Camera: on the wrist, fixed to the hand. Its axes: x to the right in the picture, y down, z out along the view.
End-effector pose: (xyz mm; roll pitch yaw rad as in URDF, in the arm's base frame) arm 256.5 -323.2 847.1 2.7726 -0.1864 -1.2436
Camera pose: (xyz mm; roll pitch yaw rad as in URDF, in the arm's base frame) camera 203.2 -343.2 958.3 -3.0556 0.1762 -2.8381
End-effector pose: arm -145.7 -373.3 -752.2 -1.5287 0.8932 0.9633
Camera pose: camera -116.9 -467.0 -829.7 1.0746 0.5010 -2.8521
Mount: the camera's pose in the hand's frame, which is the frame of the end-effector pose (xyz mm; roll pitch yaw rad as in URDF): 22.4 92.4 -81.1 -0.1267 -0.5371 1.6354
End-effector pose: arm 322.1 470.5 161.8 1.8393 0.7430 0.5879
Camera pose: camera 368.3 565.8 228.1 2.1649 -0.5780 -0.4485
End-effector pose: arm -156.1 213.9 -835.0 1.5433 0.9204 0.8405
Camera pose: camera -161.5 333.2 -798.2 1.8461 -0.6085 0.2037
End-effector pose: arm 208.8 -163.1 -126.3 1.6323 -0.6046 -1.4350
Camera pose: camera 278.4 -116.4 -33.6 -2.3187 -0.7032 2.5376
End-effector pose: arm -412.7 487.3 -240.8 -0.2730 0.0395 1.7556
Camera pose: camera -482.0 493.0 -344.6 -0.0678 -0.2667 -2.9100
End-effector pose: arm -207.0 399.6 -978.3 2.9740 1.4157 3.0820
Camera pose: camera -299.9 482.9 -985.7 1.6217 0.0010 1.1368
